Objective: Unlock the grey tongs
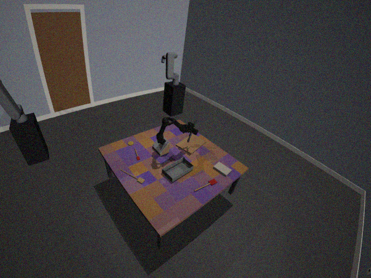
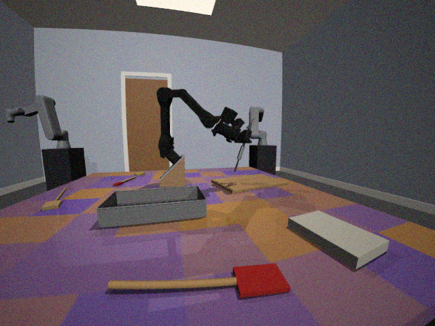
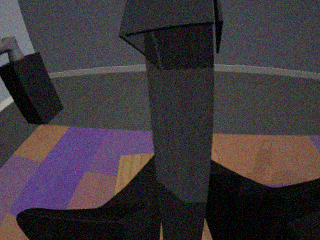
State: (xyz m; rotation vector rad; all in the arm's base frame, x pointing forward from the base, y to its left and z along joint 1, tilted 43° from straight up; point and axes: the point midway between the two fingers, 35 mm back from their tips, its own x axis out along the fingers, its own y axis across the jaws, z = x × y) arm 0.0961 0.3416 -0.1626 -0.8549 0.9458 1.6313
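The wooden board lies 22 cm below my gripper tip. The rest, counted from my gripper tip: roasting tin (44 cm to the right, 30 cm ahead, 20 cm below); then white block (55 cm ahead, 21 cm below, 1 cm to the right); then red spatula (62 cm ahead, 30 cm to the right, 22 cm below).
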